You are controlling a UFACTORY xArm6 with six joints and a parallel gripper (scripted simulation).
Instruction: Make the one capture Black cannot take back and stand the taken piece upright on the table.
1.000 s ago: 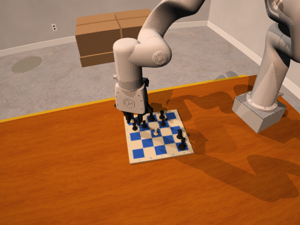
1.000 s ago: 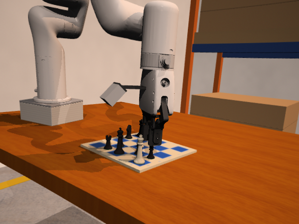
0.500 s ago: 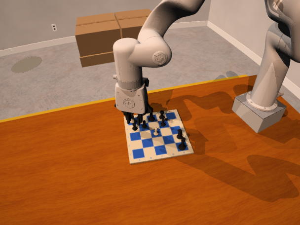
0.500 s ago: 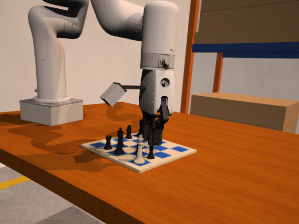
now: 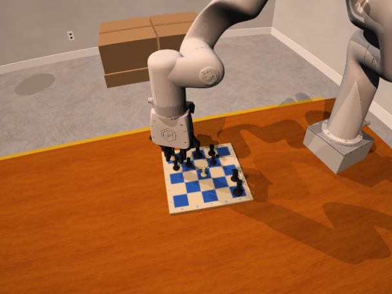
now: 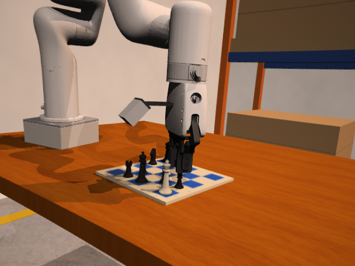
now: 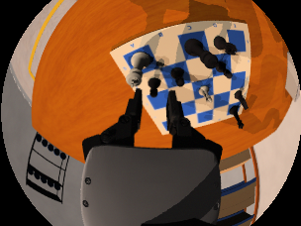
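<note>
The tall white piece lies 4 cm to the right of my hand and 3 cm below it. Round my hand: white pawn (7 cm behind, 5 cm to the left, 4 cm below); blue-and-cream chessboard (7 cm behind, 6 cm below, 5 cm to the left); black tall piece (7 cm behind, 3 cm to the right, 3 cm below).
</note>
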